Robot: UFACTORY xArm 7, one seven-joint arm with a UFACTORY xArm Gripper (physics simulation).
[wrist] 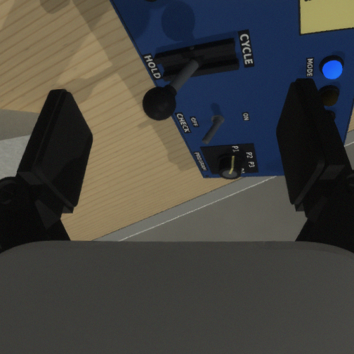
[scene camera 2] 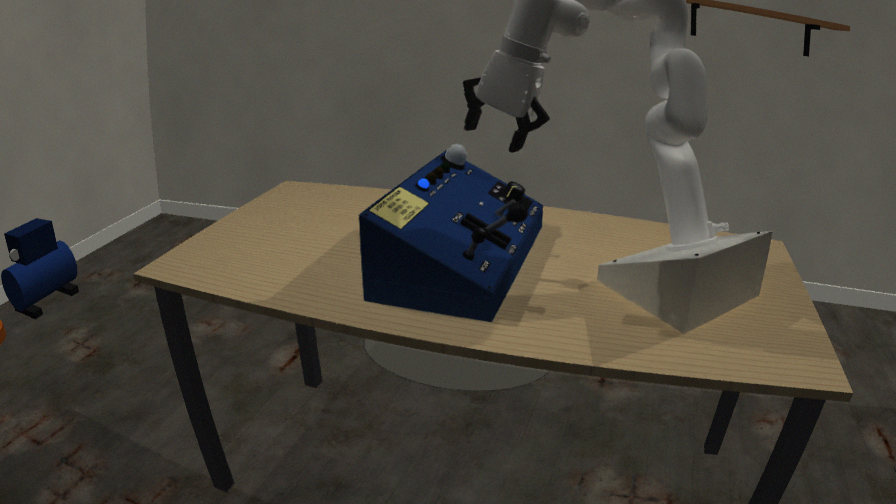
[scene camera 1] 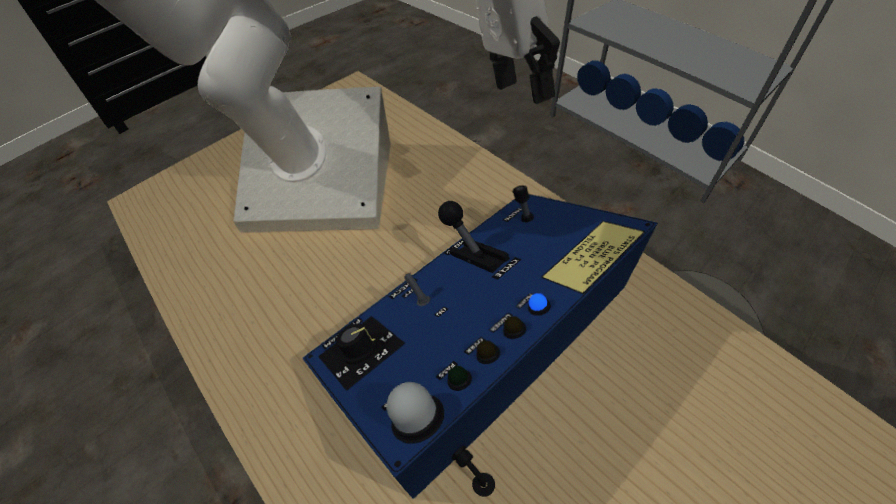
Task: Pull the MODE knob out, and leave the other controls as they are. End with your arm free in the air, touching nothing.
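The black MODE knob [scene camera 1: 520,193] [scene camera 2: 479,234] stands out from the blue sloped panel [scene camera 1: 479,313] [scene camera 2: 426,250] [wrist: 272,100], with a length of grey stem showing under its cap. In the wrist view its cap does not show. My gripper [scene camera 1: 523,84] [scene camera 2: 493,134] [wrist: 179,107] is open and empty, in the air above the panel, apart from the knob and other controls. The ball lever [scene camera 1: 450,213] [scene camera 2: 516,211] [wrist: 159,103] leans to HOLD. The toggle [scene camera 1: 416,291] [wrist: 214,129] leans to the OFF side. The PROGRAM dial [scene camera 1: 355,341] [scene camera 2: 515,189] [wrist: 230,167] points near P1.
A blue lamp [scene camera 1: 537,302] [scene camera 2: 423,183] [wrist: 332,69] is lit. A white dome [scene camera 1: 410,406] [scene camera 2: 456,154] stands at the panel's end, and a small black crank [scene camera 1: 482,482] sticks out of its side. The panel stands on a wooden table [scene camera 1: 206,300] [scene camera 2: 238,269]. A shelf rack [scene camera 1: 664,53] stands beyond.
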